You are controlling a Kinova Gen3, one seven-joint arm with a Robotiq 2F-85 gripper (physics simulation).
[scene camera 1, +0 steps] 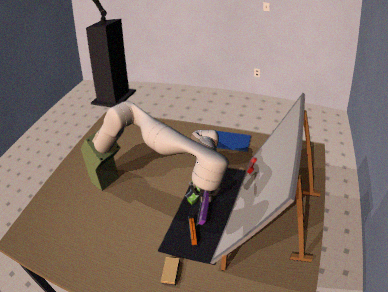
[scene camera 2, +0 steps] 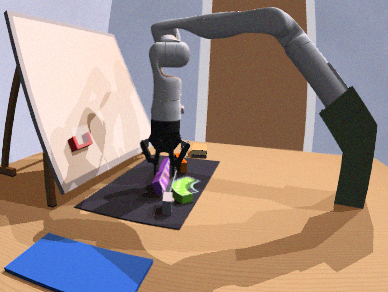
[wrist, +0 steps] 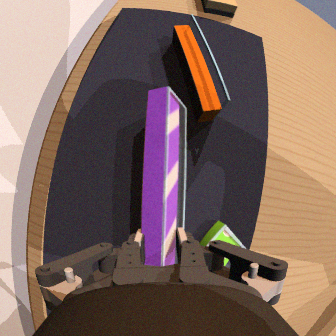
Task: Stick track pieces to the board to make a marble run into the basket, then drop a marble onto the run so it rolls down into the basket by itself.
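Places are measured from the arm's base along level axes (x up, y back, z right), in millimetres.
Pixels of known places: gripper, fingertip midpoint: (scene camera 1: pixel 205 201) (wrist: pixel 160 237); arm's base, origin of the base link: (scene camera 1: pixel 102 143) (scene camera 2: pixel 337 99).
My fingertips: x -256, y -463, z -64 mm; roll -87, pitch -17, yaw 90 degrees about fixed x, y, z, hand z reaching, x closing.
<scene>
For each thing: its middle in the pictures, then the offset to it from my fingertips. "spot": a spot on its surface instead. Level surfaces: height alone.
- green curved track piece, surface spot: (wrist: pixel 215 233) (scene camera 1: pixel 193 200) spot: dx +5, dy +50, dz +17 mm
- orange track piece, surface spot: (wrist: pixel 197 70) spot: dx +15, dy -10, dz +172 mm
- small red piece, surface spot: (scene camera 2: pixel 79 142) (scene camera 1: pixel 250 161) spot: dx +115, dy -147, dz -201 mm
- black mat, its level: dx -16 mm
- small grey-white block, body centre: (scene camera 2: pixel 167 199) dx +9, dy +72, dz -174 mm
- tan block, body centre: (scene camera 1: pixel 170 271) (scene camera 2: pixel 199 150) dx -4, dy -15, dz +415 mm
- blue panel, body centre: (scene camera 2: pixel 77 267) (scene camera 1: pixel 231 140) dx -15, dy +35, dz -489 mm
My gripper (scene camera 2: pixel 164 168) (wrist: pixel 160 237) points down over the black mat, shut on the purple track piece (scene camera 1: pixel 203 212) (scene camera 2: pixel 160 179) (wrist: pixel 154 170) near one end. The piece is tilted sideways, its striped face turned partly up. A green curved track piece (scene camera 1: pixel 193 199) (scene camera 2: pixel 184 186) (wrist: pixel 215 233) lies beside the gripper. An orange track piece (scene camera 1: pixel 193 232) (scene camera 2: pixel 183 165) (wrist: pixel 197 70) lies past the purple one's far end. The white board (scene camera 1: pixel 280 165) (scene camera 2: pixel 55 65) leans on wooden legs. A small red piece (scene camera 1: pixel 252 165) (scene camera 2: pixel 79 142) is on it. I cannot make out a marble.
The black mat (scene camera 1: pixel 175 241) (scene camera 2: pixel 110 202) (wrist: pixel 90 125) lies along the board's foot. A small grey-white block (scene camera 2: pixel 167 202) stands on it. A tan block (scene camera 1: pixel 170 271) (scene camera 2: pixel 199 150) (wrist: pixel 220 7) lies beyond one mat end, a blue panel (scene camera 1: pixel 235 141) (scene camera 2: pixel 75 265) beyond the other.
</scene>
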